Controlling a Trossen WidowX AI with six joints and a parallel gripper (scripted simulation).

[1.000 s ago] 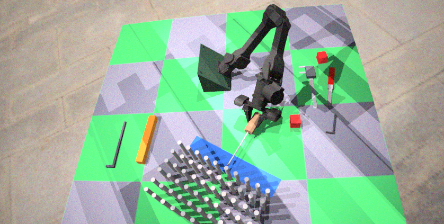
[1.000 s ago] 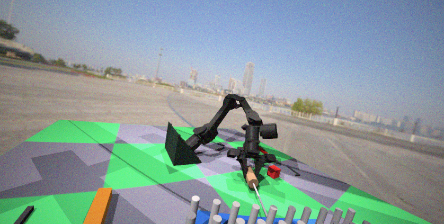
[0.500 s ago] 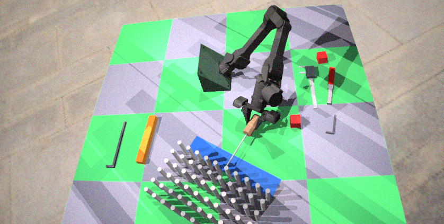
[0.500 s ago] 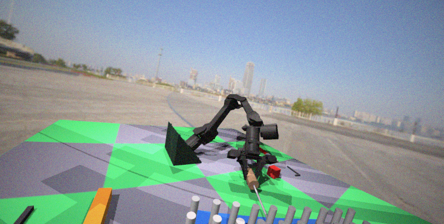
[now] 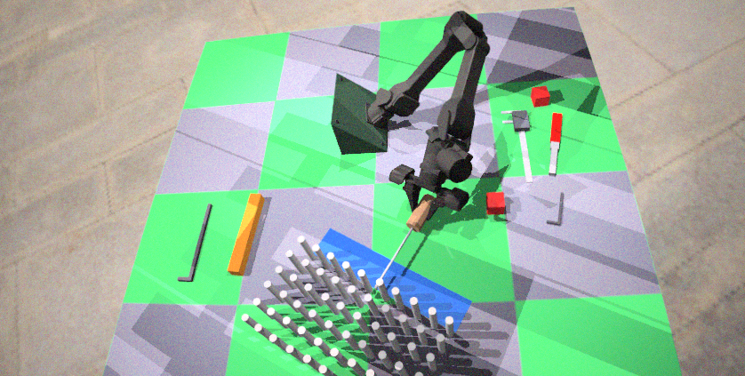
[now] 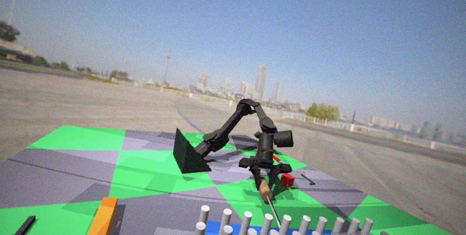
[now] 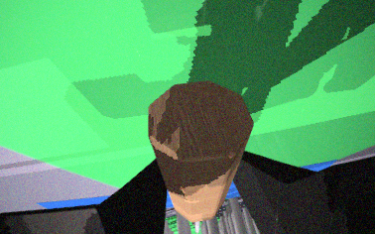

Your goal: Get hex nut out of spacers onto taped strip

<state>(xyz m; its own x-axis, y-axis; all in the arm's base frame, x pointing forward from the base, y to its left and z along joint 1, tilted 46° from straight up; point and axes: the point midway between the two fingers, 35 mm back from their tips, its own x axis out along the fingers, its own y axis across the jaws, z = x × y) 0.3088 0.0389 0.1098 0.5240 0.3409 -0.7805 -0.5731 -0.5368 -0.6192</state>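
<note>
My gripper tip is now 130 mm short of the blue taped strip, 90 mm to the left of it and 30 mm above it. Round my gripper tip: red-handled tool: 370 mm to the left, 180 mm behind, 20 mm below; then orange bar: 450 mm to the right, 20 mm behind, 10 mm below; then wooden-handled wire tool: 80 mm ahead, 60 mm to the right.
</note>
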